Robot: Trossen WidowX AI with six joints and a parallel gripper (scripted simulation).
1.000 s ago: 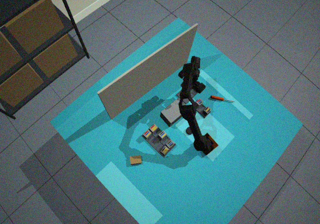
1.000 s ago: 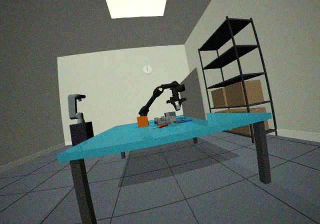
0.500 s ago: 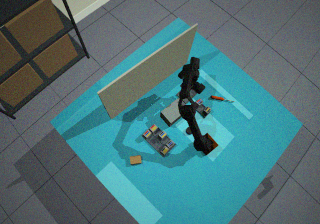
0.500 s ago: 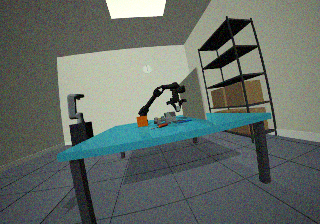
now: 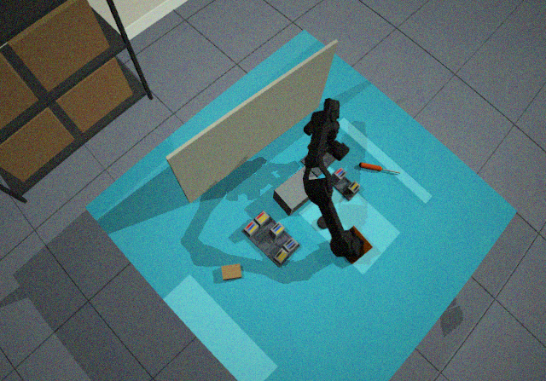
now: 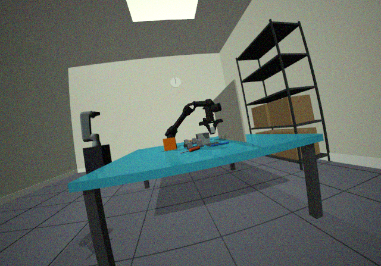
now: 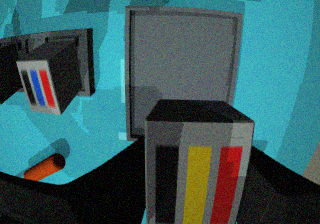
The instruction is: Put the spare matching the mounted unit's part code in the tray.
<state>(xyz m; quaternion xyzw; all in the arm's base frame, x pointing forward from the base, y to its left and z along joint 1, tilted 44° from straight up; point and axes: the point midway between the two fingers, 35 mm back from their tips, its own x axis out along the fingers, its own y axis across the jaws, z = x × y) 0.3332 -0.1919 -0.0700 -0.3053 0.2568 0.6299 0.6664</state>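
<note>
The grey tray is 90 mm below my gripper tip, 10 mm to the left of it and 10 mm behind it. From my gripper tip the other things lie so: beige panel (200 mm ahead, 170 mm to the left, 130 mm above); grey spare (30 mm above); brown cardboard box (580 mm to the left, 90 mm behind, 80 mm below).
</note>
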